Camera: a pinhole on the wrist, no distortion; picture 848 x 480 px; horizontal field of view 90.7 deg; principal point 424.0 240.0 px. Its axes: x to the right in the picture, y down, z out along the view. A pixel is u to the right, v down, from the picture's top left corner.
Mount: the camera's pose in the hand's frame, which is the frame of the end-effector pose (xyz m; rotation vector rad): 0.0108 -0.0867 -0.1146 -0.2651 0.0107 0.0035
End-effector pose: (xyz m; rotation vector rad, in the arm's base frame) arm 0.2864 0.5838 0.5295 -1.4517 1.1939 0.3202
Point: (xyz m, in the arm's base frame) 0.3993 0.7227 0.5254
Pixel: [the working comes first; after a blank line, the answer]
In the camera's frame: -0.0270 -0.0486 0.2794

383.6 167.1
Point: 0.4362 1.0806 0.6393
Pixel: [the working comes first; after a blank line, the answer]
In the camera's frame: -0.2707 -0.1489 0.5494

217.6 126.5
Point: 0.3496 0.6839 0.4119
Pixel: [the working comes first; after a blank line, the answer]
In the camera's frame: 0.0564 0.0508 0.2854

506.7 314.5
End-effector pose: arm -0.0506 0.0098 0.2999 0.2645 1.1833 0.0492
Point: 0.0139 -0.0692 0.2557
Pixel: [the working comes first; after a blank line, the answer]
In the camera's frame: 0.0381 -0.0391 0.1686

518.6 142.9
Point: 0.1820 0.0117 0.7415
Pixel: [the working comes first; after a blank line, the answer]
In the camera's frame: -0.3277 0.0810 0.5187

159.4 305.4
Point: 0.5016 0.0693 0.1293
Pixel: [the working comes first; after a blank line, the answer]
In the camera's frame: 0.3590 0.0085 0.5782

684.0 246.1
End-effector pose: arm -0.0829 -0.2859 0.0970 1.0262 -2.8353 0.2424
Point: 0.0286 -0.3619 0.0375
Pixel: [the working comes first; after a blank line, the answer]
In the camera's frame: -0.0603 -0.0820 0.1648

270.8 31.7
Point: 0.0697 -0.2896 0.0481
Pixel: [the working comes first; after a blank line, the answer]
In the camera's frame: -0.1347 -0.0485 0.1458

36.9 100.8
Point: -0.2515 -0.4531 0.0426
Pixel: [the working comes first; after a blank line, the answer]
In the camera's frame: 0.2113 0.0161 0.2232

820.7 270.2
